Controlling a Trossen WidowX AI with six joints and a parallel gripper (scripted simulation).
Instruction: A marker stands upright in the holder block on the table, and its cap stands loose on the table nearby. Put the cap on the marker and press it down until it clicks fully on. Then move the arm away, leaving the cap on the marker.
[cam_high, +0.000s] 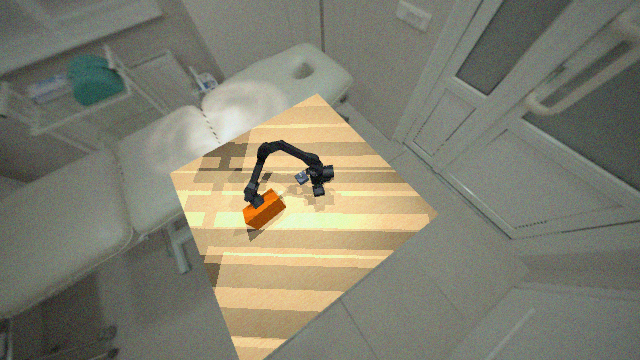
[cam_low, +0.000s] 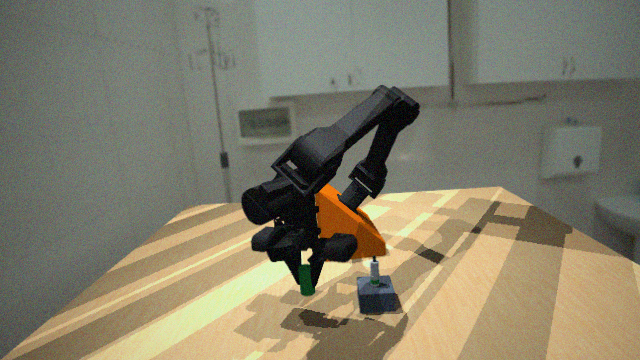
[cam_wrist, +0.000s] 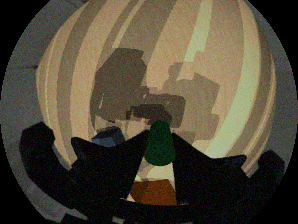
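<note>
Now: gripper tip 13 cm to the right of the grey-blue holder block, 5 cm above it and 3 cm past it. Also, from my gripper tip: green cap: 1 cm above.
</note>
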